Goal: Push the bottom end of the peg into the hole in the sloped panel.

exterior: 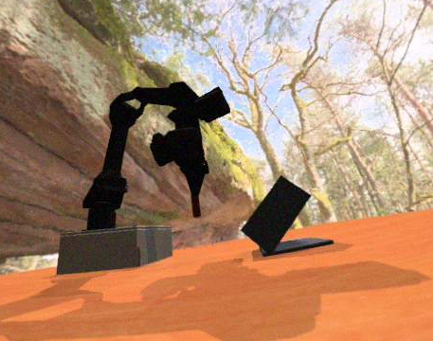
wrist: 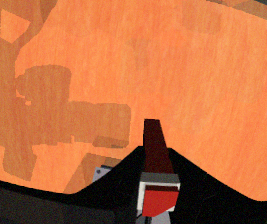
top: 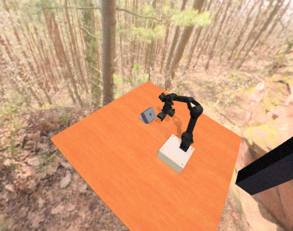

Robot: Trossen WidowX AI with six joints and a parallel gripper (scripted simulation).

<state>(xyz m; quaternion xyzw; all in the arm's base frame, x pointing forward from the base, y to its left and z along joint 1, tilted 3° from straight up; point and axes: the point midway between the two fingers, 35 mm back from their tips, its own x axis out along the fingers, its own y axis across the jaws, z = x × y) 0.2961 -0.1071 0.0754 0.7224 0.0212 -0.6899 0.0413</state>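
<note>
Right now the sloped panel is 140 mm ahead of my gripper tip, 10 mm to the left of it and 60 mm below it. The rest, counted from my gripper tip: red square-sided peg 20 mm above; then flat foot plate 150 mm ahead, 10 mm to the left, 120 mm below.
</note>
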